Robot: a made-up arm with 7 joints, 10 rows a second.
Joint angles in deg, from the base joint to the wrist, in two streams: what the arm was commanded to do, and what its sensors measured. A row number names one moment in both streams.
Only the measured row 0 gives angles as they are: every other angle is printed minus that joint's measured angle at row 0.
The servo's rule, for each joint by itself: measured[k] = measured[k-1] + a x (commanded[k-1-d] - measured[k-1]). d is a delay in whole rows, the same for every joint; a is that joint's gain. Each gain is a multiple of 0.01, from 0.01 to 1. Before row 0 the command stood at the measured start. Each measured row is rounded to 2 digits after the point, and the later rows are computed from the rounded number. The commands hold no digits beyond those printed.
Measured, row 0:
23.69, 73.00, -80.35, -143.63, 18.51, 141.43, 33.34
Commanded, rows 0 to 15:
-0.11, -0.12, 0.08, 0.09, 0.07, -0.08, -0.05
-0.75, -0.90, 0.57, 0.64, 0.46, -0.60, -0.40
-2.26, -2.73, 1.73, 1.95, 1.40, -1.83, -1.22
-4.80, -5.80, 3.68, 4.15, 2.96, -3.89, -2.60
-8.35, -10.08, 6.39, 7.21, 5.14, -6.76, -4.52
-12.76, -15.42, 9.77, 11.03, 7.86, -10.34, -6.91
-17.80, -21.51, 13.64, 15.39, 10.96, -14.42, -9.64
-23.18, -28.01, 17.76, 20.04, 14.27, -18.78, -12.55
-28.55, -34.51, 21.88, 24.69, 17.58, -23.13, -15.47
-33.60, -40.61, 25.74, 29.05, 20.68, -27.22, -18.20
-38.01, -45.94, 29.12, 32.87, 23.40, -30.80, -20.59
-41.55, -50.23, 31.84, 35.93, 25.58, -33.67, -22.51
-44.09, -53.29, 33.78, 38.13, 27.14, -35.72, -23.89
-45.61, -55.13, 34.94, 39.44, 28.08, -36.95, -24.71
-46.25, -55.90, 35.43, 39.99, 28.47, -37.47, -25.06
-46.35, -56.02, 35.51, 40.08, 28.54, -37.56, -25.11
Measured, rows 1 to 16:
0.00, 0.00, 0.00, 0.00, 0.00, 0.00, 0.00
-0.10, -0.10, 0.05, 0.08, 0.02, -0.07, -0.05
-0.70, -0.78, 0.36, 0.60, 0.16, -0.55, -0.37
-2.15, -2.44, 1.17, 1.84, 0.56, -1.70, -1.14
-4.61, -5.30, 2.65, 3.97, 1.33, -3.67, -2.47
-8.09, -9.36, 4.86, 6.95, 2.55, -6.45, -4.34
-12.43, -14.51, 7.76, 10.70, 4.25, -9.95, -6.68
-17.42, -20.46, 11.23, 15.01, 6.40, -13.97, -9.37
-22.78, -26.88, 15.08, 19.64, 8.92, -18.30, -12.26
-28.15, -33.37, 19.09, 24.29, 11.69, -22.65, -15.18
-33.22, -39.52, 23.01, 28.67, 14.57, -26.76, -17.93
-37.67, -44.98, 26.61, 32.53, 17.40, -30.40, -20.35
-41.28, -49.44, 29.70, 35.66, 20.02, -33.34, -22.32
-43.89, -52.71, 32.11, 37.93, 22.30, -35.48, -23.75
-45.49, -54.77, 33.78, 39.32, 24.15, -36.80, -24.62
-46.20, -55.73, 34.75, 39.94, 25.53, -37.40, -25.02
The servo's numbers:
d 1
a 0.93 0.85 0.59 0.92 0.32 0.90 0.91

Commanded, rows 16 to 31:
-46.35, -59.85, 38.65, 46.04, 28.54, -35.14, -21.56
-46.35, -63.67, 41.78, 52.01, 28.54, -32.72, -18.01
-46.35, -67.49, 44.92, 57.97, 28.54, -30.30, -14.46
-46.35, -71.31, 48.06, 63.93, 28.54, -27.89, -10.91
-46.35, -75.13, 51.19, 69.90, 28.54, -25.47, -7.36
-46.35, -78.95, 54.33, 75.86, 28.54, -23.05, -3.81
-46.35, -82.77, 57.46, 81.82, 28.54, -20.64, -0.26
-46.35, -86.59, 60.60, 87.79, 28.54, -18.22, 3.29
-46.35, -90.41, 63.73, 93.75, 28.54, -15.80, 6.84
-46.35, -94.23, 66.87, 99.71, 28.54, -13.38, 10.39
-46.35, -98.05, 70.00, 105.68, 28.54, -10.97, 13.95
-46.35, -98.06, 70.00, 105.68, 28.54, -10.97, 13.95
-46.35, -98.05, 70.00, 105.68, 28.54, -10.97, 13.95
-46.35, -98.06, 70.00, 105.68, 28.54, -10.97, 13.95
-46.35, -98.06, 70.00, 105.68, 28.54, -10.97, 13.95
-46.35, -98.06, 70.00, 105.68, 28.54, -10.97, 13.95
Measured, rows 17 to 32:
-46.34, -55.98, 35.20, 40.07, 26.49, -37.54, -25.10
-46.35, -59.27, 37.24, 45.56, 27.15, -35.38, -21.88
-46.35, -63.01, 39.92, 51.49, 27.59, -32.99, -18.36
-46.35, -66.82, 42.87, 57.45, 27.89, -30.57, -14.81
-46.35, -70.64, 45.93, 63.41, 28.10, -28.16, -11.26
-46.35, -74.46, 49.03, 69.38, 28.24, -25.74, -7.71
-46.35, -78.28, 52.16, 75.34, 28.34, -23.32, -4.16
-46.35, -82.10, 55.29, 81.30, 28.40, -20.91, -0.61
-46.35, -85.92, 58.42, 87.27, 28.44, -18.49, 2.94
-46.35, -89.74, 61.55, 93.23, 28.47, -16.07, 6.49
-46.35, -93.56, 64.69, 99.19, 28.49, -13.65, 10.04
-46.35, -97.38, 67.82, 105.16, 28.51, -11.24, 13.60
-46.35, -97.96, 69.11, 105.64, 28.52, -11.00, 13.92
-46.35, -98.04, 69.64, 105.68, 28.53, -10.97, 13.95
-46.35, -98.06, 69.85, 105.68, 28.53, -10.97, 13.95
-46.35, -98.06, 69.94, 105.68, 28.53, -10.97, 13.95

